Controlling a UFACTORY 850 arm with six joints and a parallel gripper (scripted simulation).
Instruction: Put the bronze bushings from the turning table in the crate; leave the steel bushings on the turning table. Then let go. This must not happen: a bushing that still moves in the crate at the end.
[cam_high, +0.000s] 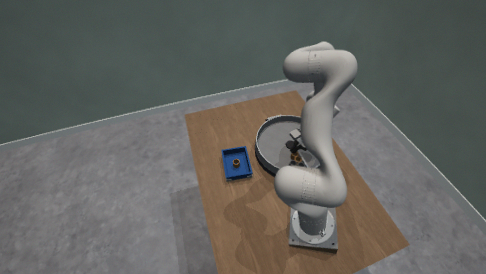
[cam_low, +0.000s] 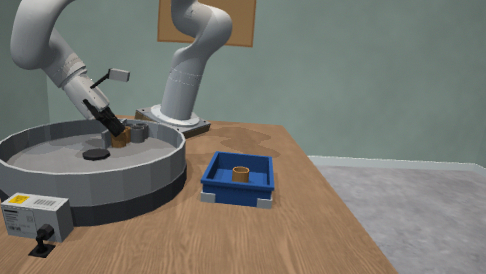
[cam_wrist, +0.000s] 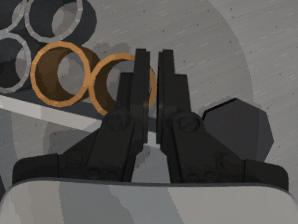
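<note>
The blue crate is 310 mm to the left of my hand, 110 mm ahead of it and 80 mm below it. Round my hand: turning table: 60 mm below, 60 mm ahead, 30 mm to the right.
</note>
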